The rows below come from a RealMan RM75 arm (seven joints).
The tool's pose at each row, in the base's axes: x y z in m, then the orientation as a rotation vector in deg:
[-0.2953 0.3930 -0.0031 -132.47 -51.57 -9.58]
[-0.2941 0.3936 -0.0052 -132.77 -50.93 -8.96]
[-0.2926 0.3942 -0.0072 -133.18 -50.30 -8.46]
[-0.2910 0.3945 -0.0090 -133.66 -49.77 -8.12]
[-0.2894 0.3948 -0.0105 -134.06 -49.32 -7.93]
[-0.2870 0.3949 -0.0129 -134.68 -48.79 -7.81]
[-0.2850 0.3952 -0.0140 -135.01 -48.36 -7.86]
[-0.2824 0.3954 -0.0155 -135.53 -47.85 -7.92]
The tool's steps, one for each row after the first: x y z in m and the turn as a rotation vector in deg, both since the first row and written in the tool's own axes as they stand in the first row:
[0.0005 0.0015 0.0019 0.05 -0.28 0.66]
[0.0014 0.0032 0.0037 -0.04 -0.51 1.30]
[0.0021 0.0050 0.0051 -0.26 -0.70 1.85]
[0.0030 0.0067 0.0063 -0.48 -0.79 2.29]
[0.0041 0.0094 0.0080 -0.90 -0.88 2.81]
[0.0054 0.0111 0.0088 -1.14 -0.80 3.16]
[0.0070 0.0135 0.0098 -1.53 -0.75 3.60]

